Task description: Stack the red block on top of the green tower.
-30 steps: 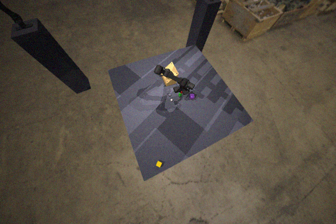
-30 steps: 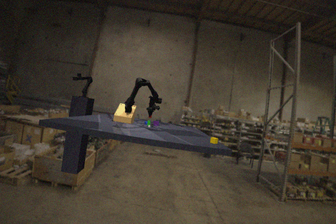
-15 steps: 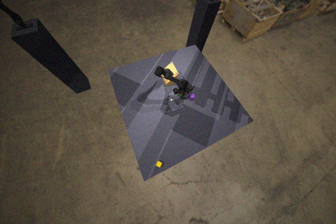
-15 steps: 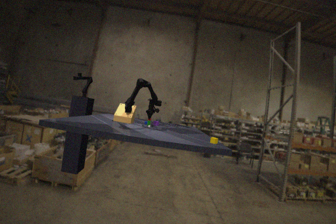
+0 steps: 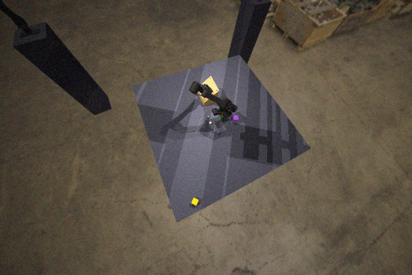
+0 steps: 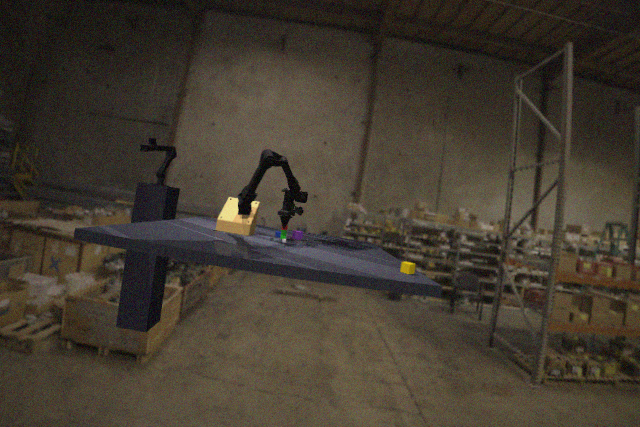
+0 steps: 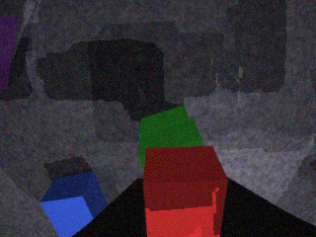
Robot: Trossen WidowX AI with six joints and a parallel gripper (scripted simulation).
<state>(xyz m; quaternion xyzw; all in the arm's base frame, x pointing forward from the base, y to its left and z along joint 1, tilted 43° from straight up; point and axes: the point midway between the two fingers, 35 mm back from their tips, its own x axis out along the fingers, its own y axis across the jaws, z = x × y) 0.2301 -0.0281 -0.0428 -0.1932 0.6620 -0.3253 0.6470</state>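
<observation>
Right now my gripper tip is right at the red block. Also, from my gripper tip: blue block: 3 cm behind, 7 cm to the left, 5 cm below; yellow block: 52 cm ahead, 53 cm to the right, 4 cm below; purple block: 8 cm ahead, 11 cm to the left, 4 cm below.
</observation>
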